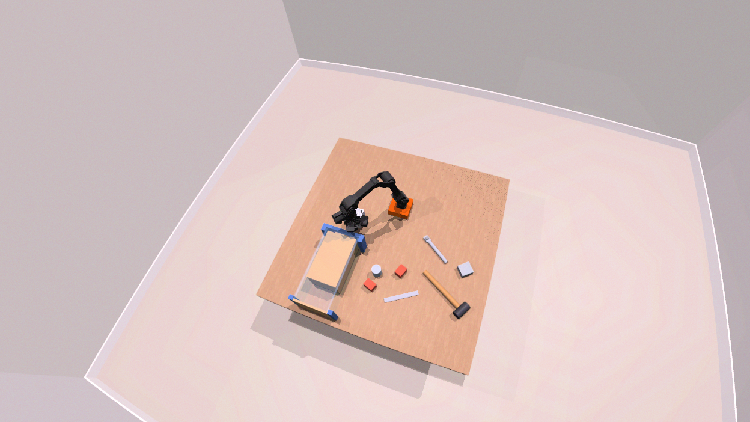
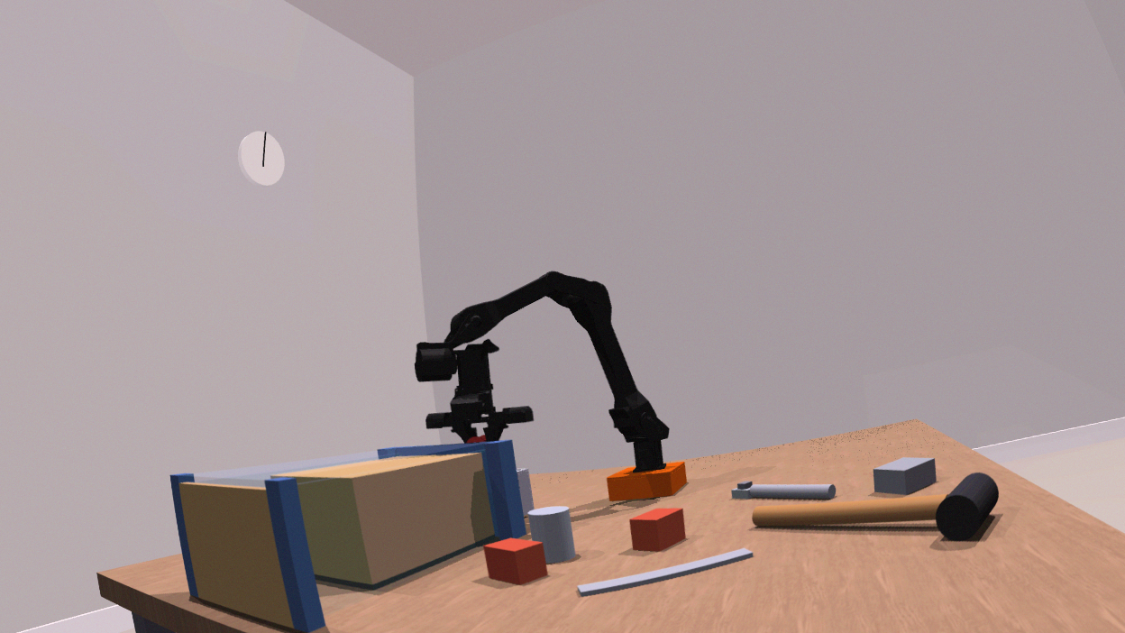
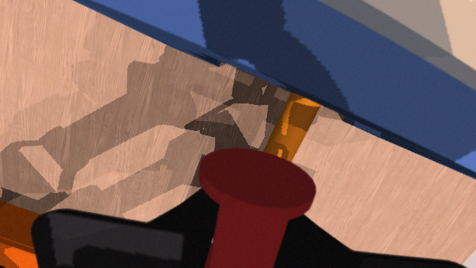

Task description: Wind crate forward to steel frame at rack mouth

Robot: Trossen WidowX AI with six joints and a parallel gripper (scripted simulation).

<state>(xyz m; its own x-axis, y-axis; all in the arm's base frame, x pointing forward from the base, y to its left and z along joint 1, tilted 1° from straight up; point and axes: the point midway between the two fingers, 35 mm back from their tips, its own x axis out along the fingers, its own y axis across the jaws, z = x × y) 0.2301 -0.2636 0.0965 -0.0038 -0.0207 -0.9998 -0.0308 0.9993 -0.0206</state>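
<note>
Now: gripper tip 40 mm past the grey winch handle, 10 mm to the left of it and 10 mm above it. The rest, counted from my gripper tip: red knob (20 mm above); then blue frame bar (60 mm ahead, 40 mm to the right, 10 mm below); then grey winch (110 mm behind, 80 mm below, 20 mm to the right).
</note>
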